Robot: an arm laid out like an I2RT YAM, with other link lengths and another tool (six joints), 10 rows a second.
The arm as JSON. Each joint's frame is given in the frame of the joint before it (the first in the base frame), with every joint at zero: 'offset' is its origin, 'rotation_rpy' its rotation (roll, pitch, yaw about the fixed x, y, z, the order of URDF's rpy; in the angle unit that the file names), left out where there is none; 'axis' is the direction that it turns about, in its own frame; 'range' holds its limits. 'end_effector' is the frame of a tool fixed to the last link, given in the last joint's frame.
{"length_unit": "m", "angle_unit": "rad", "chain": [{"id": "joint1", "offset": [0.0, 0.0, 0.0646], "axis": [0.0, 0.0, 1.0], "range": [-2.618, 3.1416]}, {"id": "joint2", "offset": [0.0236, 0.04, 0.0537], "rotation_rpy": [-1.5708, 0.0, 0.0], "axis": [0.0, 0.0, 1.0], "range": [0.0, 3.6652]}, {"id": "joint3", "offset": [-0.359, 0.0, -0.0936], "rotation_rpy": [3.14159, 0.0, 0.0], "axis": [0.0, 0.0, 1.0], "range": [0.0, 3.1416]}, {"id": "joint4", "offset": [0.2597, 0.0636, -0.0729], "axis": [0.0, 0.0, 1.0], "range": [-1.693, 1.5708]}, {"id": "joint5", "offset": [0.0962, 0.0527, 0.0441], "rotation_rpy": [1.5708, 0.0, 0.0], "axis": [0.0, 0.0, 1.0], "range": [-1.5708, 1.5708]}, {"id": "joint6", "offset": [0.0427, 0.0, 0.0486], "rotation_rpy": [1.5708, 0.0, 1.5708], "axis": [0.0, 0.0, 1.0], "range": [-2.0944, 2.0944]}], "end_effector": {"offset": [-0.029, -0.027, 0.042], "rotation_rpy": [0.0, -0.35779, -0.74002]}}
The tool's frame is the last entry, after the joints.
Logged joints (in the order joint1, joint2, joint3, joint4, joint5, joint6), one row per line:
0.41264, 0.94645, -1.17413, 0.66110, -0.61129, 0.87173
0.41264, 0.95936, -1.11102, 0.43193, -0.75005, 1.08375
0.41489, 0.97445, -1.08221, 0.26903, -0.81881, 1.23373
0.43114, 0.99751, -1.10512, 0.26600, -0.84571, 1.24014
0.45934, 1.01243, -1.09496, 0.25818, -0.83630, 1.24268
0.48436, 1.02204, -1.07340, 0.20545, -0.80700, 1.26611
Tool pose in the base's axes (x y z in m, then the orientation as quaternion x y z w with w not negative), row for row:
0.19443, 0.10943, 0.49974, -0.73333, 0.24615, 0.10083, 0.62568
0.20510, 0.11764, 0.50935, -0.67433, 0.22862, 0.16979, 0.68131
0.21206, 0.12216, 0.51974, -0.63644, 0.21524, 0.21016, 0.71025
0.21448, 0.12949, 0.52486, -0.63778, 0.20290, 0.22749, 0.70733
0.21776, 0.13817, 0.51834, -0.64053, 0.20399, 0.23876, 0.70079
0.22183, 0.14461, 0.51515, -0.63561, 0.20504, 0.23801, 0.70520
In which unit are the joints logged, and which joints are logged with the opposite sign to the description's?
The joints are logged in radians. Opposite sign: joint3, joint4.
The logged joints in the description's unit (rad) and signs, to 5 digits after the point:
0.41264, 0.94645, 1.17413, -0.66110, -0.61129, 0.87173
0.41264, 0.95936, 1.11102, -0.43193, -0.75005, 1.08375
0.41489, 0.97445, 1.08221, -0.26903, -0.81881, 1.23373
0.43114, 0.99751, 1.10512, -0.26600, -0.84571, 1.24014
0.45934, 1.01243, 1.09496, -0.25818, -0.83630, 1.24268
0.48436, 1.02204, 1.07340, -0.20545, -0.80700, 1.26611

